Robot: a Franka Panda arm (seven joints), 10 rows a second.
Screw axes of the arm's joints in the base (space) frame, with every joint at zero. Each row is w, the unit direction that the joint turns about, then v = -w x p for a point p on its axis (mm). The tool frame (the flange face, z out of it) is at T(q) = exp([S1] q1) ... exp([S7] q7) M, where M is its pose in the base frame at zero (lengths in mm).
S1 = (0, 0, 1, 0, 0, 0)
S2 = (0, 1, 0, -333, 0, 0)
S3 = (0, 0, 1, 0, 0, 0)
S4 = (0, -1, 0, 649, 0, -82.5)
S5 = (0, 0, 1, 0, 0, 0)
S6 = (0, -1, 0, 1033, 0, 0)
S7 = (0, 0, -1, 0, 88, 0)
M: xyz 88 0 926 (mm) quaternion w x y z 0 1 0 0
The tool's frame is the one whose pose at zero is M.
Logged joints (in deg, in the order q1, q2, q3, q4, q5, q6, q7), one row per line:
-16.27, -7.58, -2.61, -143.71, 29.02, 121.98, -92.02
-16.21, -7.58, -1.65, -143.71, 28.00, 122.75, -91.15
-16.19, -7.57, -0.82, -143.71, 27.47, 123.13, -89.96
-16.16, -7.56, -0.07, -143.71, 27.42, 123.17, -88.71
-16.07, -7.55, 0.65, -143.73, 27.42, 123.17, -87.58
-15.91, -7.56, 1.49, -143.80, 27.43, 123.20, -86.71
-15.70, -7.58, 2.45, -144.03, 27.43, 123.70, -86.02
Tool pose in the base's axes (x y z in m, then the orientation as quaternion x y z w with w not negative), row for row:
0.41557, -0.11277, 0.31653, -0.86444, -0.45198, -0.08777, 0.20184
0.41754, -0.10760, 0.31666, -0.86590, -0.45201, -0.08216, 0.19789
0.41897, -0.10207, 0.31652, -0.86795, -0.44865, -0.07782, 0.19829
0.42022, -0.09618, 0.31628, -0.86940, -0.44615, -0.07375, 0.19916
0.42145, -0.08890, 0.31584, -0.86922, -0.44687, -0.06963, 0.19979
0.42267, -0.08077, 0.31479, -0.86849, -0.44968, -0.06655, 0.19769
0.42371, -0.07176, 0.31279, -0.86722, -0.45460, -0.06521, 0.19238
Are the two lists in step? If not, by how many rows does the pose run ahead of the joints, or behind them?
The pose runs 1 row ahead of the joints: the pose in row i belongs to the joints in row i + 1.
